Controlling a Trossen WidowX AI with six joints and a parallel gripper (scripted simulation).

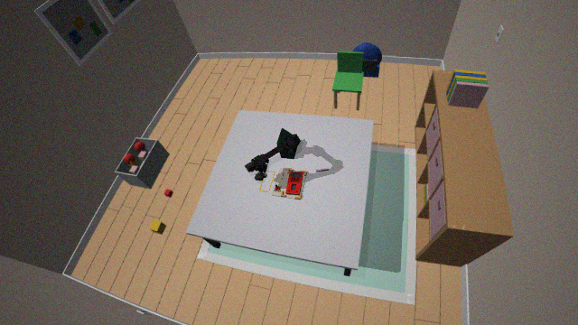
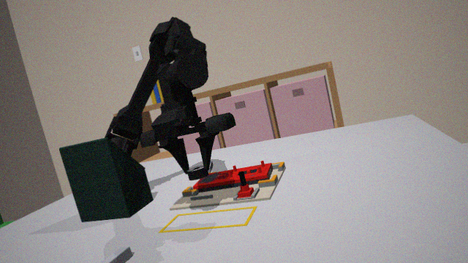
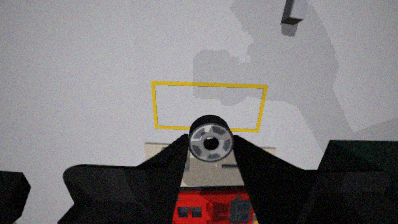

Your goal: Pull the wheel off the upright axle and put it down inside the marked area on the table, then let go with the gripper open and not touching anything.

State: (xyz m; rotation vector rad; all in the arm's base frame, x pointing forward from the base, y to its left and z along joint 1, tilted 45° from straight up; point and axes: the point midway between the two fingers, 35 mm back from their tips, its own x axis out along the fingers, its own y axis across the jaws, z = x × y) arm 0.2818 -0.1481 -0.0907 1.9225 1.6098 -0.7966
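The dark wheel is right at my gripper tip.
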